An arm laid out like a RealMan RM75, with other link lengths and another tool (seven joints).
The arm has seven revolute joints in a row. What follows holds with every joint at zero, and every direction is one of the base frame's.
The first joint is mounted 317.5 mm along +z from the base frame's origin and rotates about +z.
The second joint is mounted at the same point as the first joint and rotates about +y.
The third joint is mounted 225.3 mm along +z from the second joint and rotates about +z.
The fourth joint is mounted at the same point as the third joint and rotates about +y.
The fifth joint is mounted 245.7 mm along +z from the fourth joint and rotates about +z.
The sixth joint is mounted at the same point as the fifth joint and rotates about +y.
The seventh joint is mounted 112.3 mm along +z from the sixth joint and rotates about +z.
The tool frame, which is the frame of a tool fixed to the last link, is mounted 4 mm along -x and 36 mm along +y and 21 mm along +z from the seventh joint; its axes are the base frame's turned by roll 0, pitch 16.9 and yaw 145.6 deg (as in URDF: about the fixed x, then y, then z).
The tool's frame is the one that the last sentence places.
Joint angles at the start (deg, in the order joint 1, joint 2, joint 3, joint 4, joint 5, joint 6, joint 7): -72.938, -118.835, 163.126, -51.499, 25.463, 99.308, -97.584
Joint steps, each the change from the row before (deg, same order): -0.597, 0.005, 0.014, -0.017, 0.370, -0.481, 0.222; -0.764, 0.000, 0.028, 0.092, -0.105, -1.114, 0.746; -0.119, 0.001, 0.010, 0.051, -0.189, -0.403, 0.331; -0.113, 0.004, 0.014, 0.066, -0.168, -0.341, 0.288; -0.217, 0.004, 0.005, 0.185, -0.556, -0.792, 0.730; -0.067, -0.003, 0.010, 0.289, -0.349, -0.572, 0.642; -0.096, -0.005, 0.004, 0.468, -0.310, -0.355, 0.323; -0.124, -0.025, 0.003, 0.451, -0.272, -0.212, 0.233; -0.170, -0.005, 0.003, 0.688, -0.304, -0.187, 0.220; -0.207, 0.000, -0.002, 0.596, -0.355, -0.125, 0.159; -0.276, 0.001, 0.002, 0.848, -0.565, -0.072, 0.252
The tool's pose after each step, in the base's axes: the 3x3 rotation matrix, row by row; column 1 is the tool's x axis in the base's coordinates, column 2 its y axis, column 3 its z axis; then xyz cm. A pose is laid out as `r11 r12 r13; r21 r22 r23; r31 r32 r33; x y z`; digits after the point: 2 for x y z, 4 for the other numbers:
-0.1786 -0.9313 -0.3174; -0.9483 0.2489 -0.1968; 0.2623 0.2659 -0.9276; -18.68 36.91 16.02
-0.2047 -0.9206 -0.3325; -0.9456 0.2737 -0.1758; 0.2529 0.2785 -0.9266; -18.34 37.36 15.98
-0.2139 -0.9173 -0.3357; -0.9447 0.2817 -0.1678; 0.2485 0.2813 -0.9269; -18.29 37.49 15.95
-0.2223 -0.9144 -0.3383; -0.9437 0.2890 -0.1610; 0.2450 0.2835 -0.9272; -18.24 37.61 15.93
-0.2434 -0.9077 -0.3417; -0.9409 0.3066 -0.1442; 0.2357 0.2864 -0.9287; -18.11 37.88 15.85
-0.2592 -0.9025 -0.3440; -0.9375 0.3208 -0.1350; 0.2322 0.2875 -0.9292; -18.08 38.03 15.73
-0.2712 -0.8996 -0.3424; -0.9341 0.3318 -0.1320; 0.2323 0.2840 -0.9302; -17.96 38.15 15.54
-0.2817 -0.8974 -0.3395; -0.9305 0.3418 -0.1314; 0.2340 0.2789 -0.9314; -17.81 38.24 15.34
-0.2943 -0.8951 -0.3348; -0.9256 0.3543 -0.1335; 0.2381 0.2706 -0.9328; -17.59 38.33 15.07
-0.3065 -0.8932 -0.3291; -0.9209 0.3656 -0.1347; 0.2407 0.2618 -0.9346; -17.33 38.44 14.83
-0.3242 -0.8904 -0.3195; -0.9138 0.3821 -0.1377; 0.2447 0.2473 -0.9375; -16.95 38.55 14.49

